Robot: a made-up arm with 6 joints.
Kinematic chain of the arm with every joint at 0, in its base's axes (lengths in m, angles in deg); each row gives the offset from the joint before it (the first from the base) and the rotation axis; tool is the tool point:
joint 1: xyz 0 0 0.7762 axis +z
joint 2: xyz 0.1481 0 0 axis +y
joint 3: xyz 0 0 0.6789 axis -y
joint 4: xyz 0 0 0.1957 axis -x
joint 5: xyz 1.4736 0 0 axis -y
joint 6: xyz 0.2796 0 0 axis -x
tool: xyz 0 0 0
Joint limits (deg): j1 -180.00..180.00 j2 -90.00..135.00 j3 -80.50..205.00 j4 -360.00..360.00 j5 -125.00..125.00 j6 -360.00..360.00
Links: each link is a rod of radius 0.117 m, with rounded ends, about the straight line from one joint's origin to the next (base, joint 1, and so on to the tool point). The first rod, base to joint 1, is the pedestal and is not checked.
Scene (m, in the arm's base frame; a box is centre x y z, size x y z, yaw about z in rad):
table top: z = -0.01
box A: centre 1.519 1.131 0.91 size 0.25 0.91 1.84 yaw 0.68
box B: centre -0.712 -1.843 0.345 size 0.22 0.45 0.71 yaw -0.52
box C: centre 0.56 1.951 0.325 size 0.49 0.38 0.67 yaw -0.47
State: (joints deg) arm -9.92 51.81 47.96 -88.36 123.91 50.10
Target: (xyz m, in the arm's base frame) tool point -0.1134 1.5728 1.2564
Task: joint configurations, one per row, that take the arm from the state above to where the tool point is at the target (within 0.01 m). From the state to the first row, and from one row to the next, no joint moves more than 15 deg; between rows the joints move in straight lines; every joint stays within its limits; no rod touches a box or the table.
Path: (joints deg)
1: 1.36 40.57 45.85 -94.96 124.18 51.67
2: 12.64 29.33 43.75 -101.56 124.46 53.23
3: 23.92 18.09 41.64 -108.16 124.73 54.80
4: 35.21 6.86 39.54 -114.76 125.00 56.36
5: 48.59 7.30 30.64 -113.03 125.00 55.11
6: 61.98 7.75 21.75 -111.30 125.00 53.86
7: 75.37 8.20 12.85 -109.58 125.00 52.61
8: 88.76 8.64 3.96 -107.85 125.00 51.35
9: 102.14 9.09 -4.94 -106.12 125.00 50.10

